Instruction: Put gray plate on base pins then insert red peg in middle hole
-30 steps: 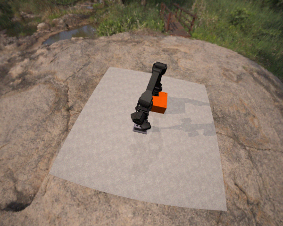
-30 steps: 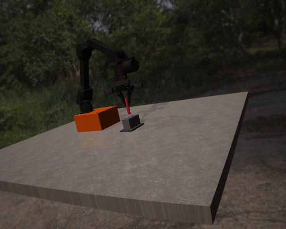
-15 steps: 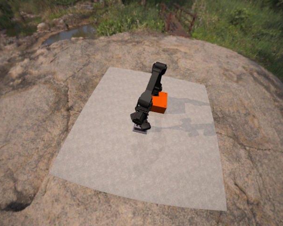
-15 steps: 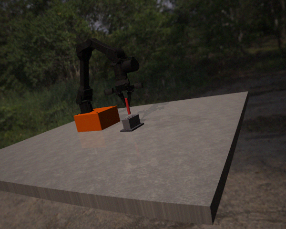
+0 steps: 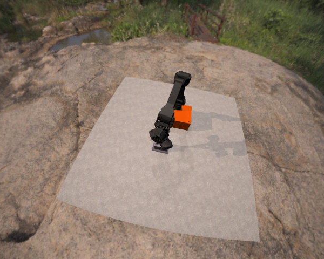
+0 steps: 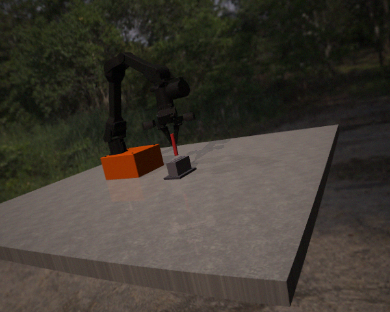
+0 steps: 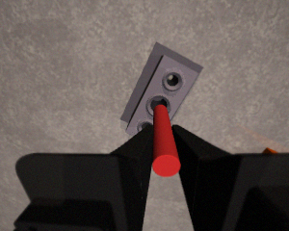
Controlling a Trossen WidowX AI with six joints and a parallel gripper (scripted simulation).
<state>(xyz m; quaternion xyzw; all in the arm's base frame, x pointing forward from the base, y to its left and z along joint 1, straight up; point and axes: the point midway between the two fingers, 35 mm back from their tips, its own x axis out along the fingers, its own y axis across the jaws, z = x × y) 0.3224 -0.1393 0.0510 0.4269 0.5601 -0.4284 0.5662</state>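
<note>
My gripper tip is 7 cm above the gray plate. Round my gripper tip: base 11 cm below; red peg right at my gripper tip.
</note>
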